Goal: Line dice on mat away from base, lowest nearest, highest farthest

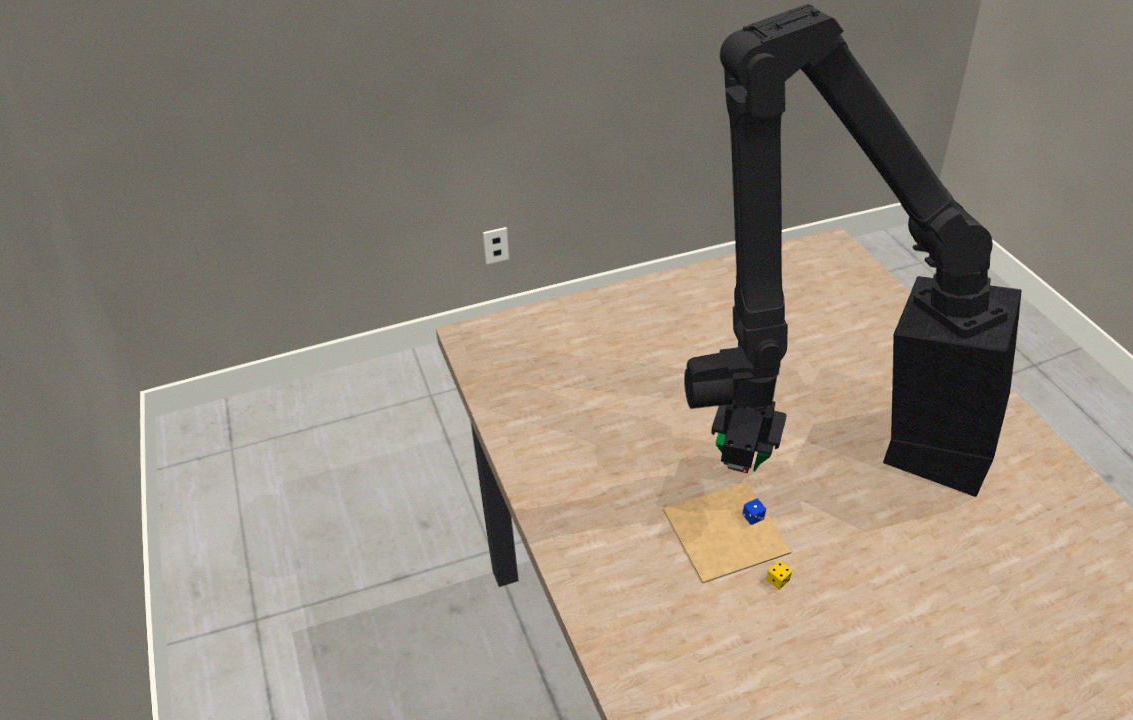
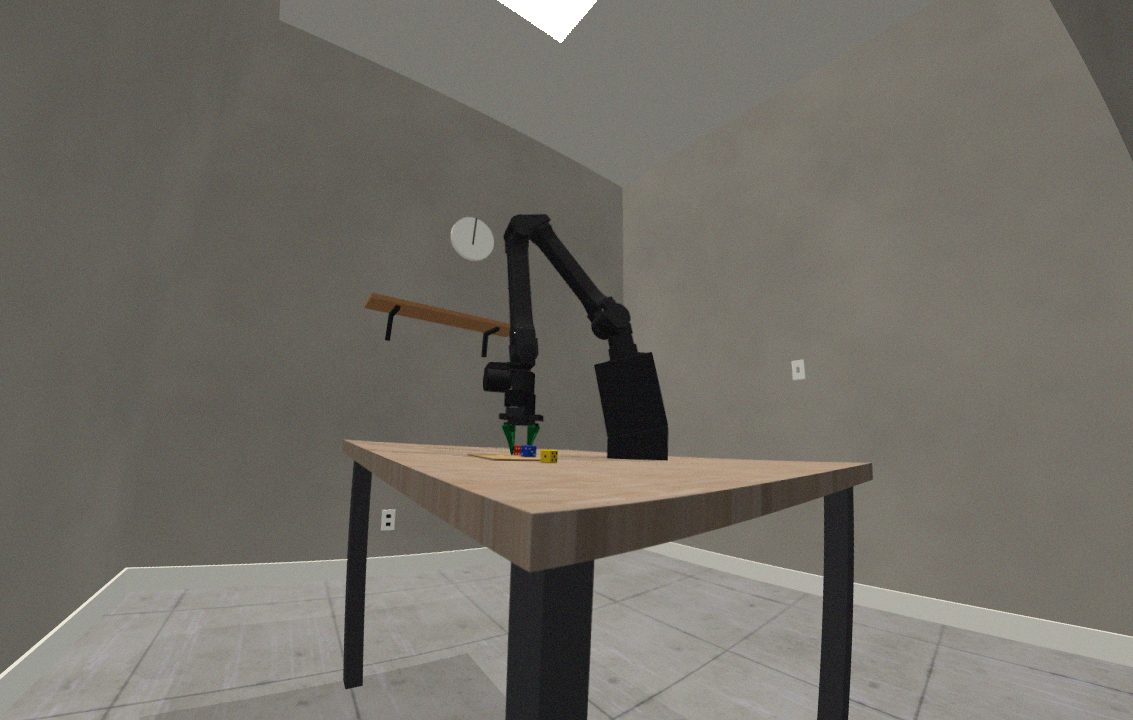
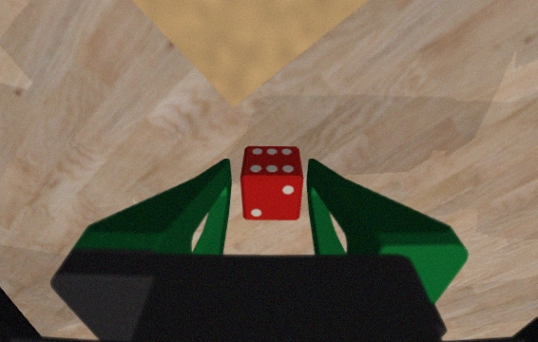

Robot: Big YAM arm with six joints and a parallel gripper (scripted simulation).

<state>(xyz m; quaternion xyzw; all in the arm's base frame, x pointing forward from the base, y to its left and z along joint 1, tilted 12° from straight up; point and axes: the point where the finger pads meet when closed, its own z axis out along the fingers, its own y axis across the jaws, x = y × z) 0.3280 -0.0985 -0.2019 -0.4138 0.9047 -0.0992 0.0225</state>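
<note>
Right now the red die is right at my hand. Also, from my hand: blue die (40 mm ahead, 100 mm to the left, 10 mm above); then tan mat (80 mm ahead, 100 mm to the left, 10 mm below); then yellow die (60 mm ahead, 210 mm to the left).
</note>
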